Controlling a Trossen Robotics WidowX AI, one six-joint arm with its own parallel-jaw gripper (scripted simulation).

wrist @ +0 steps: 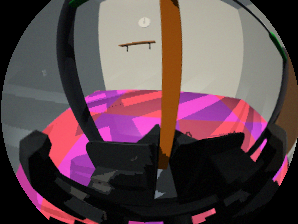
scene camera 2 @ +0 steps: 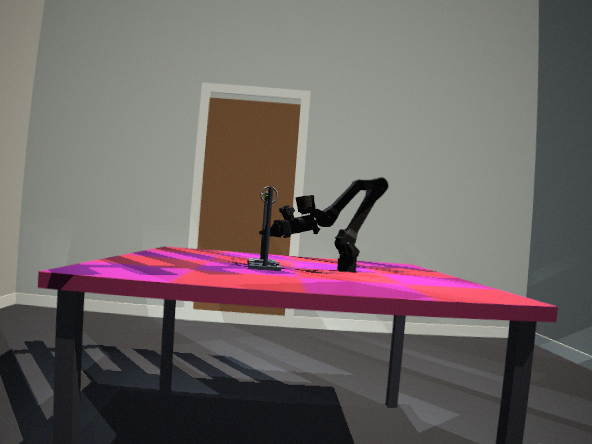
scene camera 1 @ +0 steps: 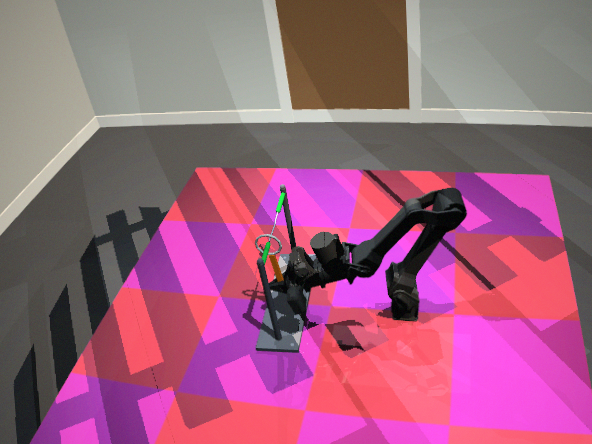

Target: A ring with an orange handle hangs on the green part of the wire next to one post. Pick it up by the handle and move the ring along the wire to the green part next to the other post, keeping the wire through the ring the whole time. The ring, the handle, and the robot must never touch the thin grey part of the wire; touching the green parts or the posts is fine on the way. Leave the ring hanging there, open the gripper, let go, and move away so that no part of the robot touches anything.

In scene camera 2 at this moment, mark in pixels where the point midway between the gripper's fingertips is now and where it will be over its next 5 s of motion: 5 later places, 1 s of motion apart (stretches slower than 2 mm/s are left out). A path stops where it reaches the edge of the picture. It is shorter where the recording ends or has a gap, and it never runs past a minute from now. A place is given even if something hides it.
My gripper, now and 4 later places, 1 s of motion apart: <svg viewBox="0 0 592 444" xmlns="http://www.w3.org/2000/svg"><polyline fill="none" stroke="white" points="259,232 262,238 268,236 275,235 286,233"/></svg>
